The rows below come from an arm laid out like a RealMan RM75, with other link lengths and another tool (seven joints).
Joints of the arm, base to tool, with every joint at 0 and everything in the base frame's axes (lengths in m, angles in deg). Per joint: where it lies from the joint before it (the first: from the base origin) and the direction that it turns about. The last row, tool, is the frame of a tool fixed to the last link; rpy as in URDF.
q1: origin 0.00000 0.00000 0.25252 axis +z
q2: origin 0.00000 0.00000 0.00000 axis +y
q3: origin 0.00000 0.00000 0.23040 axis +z
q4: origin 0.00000 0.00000 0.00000 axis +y
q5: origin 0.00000 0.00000 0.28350 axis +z
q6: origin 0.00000 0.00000 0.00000 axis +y
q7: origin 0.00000 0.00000 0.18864 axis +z
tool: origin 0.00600 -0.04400 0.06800 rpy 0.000 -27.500 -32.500
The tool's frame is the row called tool.
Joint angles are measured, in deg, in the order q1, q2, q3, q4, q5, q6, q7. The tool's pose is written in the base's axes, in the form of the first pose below.
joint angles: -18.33 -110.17 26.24 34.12 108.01 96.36 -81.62
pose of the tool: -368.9 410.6 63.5 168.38 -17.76 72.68
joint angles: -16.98 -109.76 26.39 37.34 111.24 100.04 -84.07
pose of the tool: -371.4 392.2 65.8 168.51 -13.41 72.49
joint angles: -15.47 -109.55 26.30 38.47 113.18 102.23 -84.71
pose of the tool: -378.4 374.8 64.6 168.36 -10.93 73.14
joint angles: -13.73 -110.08 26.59 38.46 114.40 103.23 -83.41
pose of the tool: -386.0 357.5 55.0 168.20 -9.41 73.50
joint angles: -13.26 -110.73 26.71 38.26 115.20 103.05 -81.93
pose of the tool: -388.3 352.2 46.8 168.56 -8.89 73.10
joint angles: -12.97 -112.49 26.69 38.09 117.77 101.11 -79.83
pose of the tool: -395.8 346.7 27.1 169.87 -7.51 73.35
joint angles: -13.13 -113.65 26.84 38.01 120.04 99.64 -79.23
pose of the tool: -400.4 343.6 11.8 170.60 -5.79 73.89
